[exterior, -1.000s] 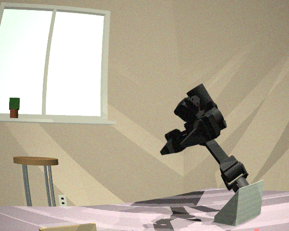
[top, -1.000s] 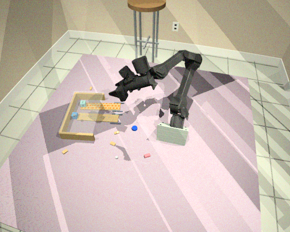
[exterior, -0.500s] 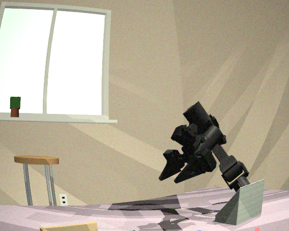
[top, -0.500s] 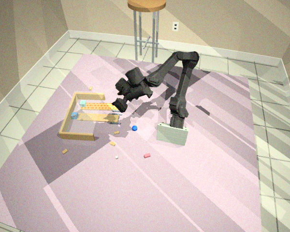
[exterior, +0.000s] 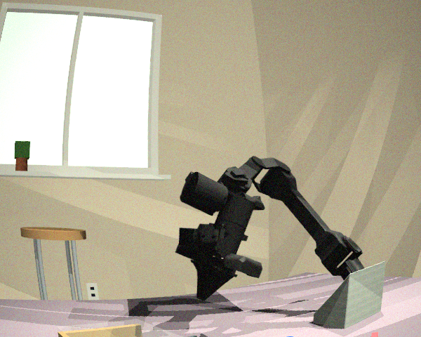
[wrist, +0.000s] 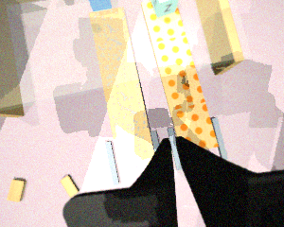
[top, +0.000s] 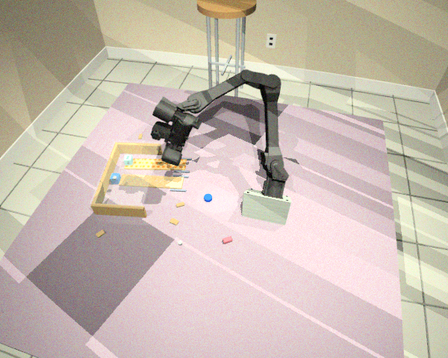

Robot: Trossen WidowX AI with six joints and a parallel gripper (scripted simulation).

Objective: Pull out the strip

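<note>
My gripper tip is now 90 mm short of the orange strip, 40 mm to the left of it and 120 mm above it. Also, from my gripper tip: blue disc 150 mm behind, 80 mm to the left, 120 mm below; then labelled cube 200 mm ahead, 30 mm to the right, 100 mm below; then pink block 260 mm behind, 240 mm to the left, 120 mm below.
</note>
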